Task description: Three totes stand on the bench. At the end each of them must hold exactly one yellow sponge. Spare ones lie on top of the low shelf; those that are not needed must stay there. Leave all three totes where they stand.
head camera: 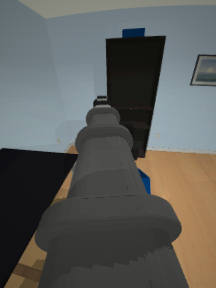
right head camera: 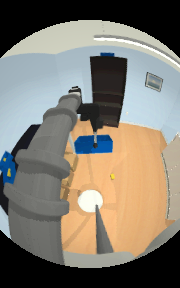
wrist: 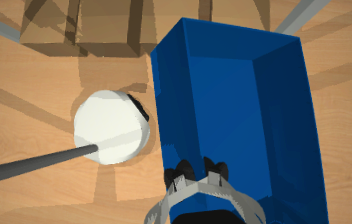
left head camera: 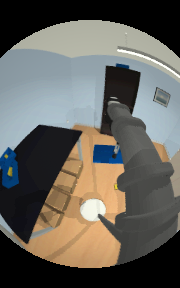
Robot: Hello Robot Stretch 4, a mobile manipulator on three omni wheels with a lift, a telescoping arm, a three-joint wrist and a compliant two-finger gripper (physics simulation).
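Places are measured from the robot's base along level axes (x ahead, y left, z up), in centimetres.
Pixels of known places: gripper, fingertip midpoint: (right head camera: 94, 145) (wrist: 195, 171) (left head camera: 113, 155); robot's base, link origin: (right head camera: 90, 200) (wrist: 117, 126) (left head camera: 92, 209).
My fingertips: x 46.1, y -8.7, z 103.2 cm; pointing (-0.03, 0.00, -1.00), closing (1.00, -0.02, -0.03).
Note:
Ahead of a thing's pixels: the offset from my fingertips to its top centre. Level surfaces: height alone.
My gripper (wrist: 195, 171) (right head camera: 95, 145) (left head camera: 114, 156) is shut on the near wall of an empty blue tote (wrist: 174, 100) (right head camera: 85, 148) (left head camera: 103, 153) (head camera: 145, 181) and holds it high above the wooden floor, beside the end of the black bench @[dz -14.5 cm] (head camera: 25, 193) (left head camera: 38, 163). Two more blue totes @[dx -32.8, dy +105.9, dz -4.5 cm] (left head camera: 6, 182) (right head camera: 5, 165) stand at the bench's far left end. Each shows a yellow sponge: one @[dx -30.9, dy +108.4, dz -9.7 cm] (left head camera: 10, 172) (right head camera: 9, 172) and a smaller-looking one @[dx -15.6, dy +135.6, dz -8.0 cm] (left head camera: 6, 156) (right head camera: 4, 159). Another yellow sponge @[dx -0.1, dy -34.6, dz -101.4 cm] (left head camera: 115, 186) (right head camera: 112, 176) lies on the floor to the right of my base.
My white round base (wrist: 111, 126) (left head camera: 92, 209) (right head camera: 90, 200) stands on the floor. Cardboard boxes (left head camera: 68, 167) (wrist: 106, 26) sit under the bench. A tall dark bookshelf (head camera: 136, 38) (right head camera: 108, 58) stands at the back wall with a blue box (head camera: 133, 32) on top. Beige furniture (right head camera: 171, 171) is at the right.

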